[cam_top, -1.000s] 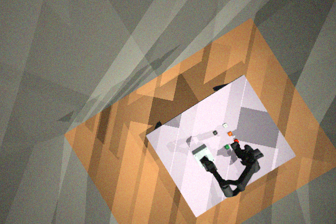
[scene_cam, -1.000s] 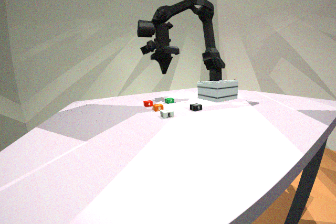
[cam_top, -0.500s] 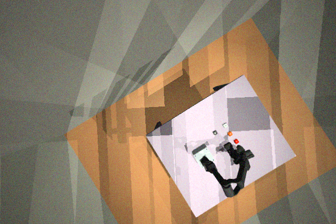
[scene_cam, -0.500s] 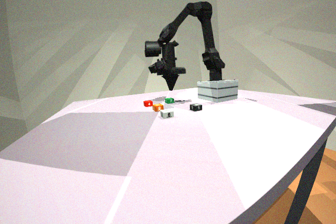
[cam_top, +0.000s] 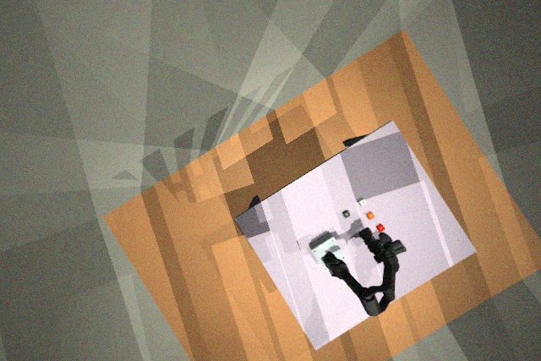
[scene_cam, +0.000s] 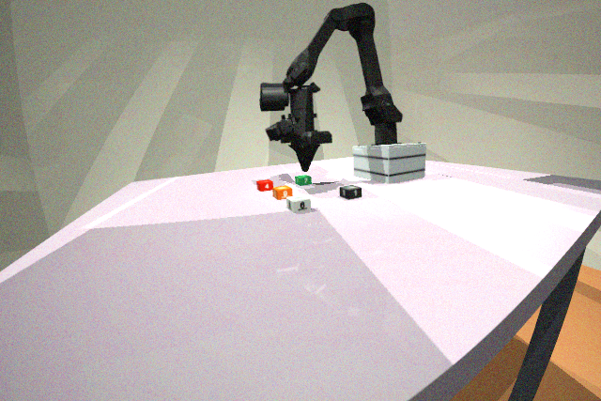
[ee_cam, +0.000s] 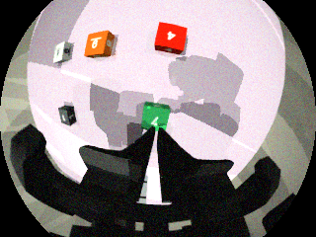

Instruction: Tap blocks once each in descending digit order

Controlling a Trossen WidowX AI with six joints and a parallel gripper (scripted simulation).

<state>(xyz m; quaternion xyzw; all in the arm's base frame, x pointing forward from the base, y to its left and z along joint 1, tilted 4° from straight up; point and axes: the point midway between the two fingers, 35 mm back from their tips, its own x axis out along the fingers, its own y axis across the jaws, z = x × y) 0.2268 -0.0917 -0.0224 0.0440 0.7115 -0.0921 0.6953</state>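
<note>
The green block lies 2 cm below my gripper tip and 1 cm ahead of it. Round my gripper tip: black block (17 cm to the left, 2 cm below, 2 cm ahead); then orange block (11 cm ahead, 7 cm to the left, 2 cm below); then red block (11 cm ahead, 2 cm to the right, 2 cm below).
</note>
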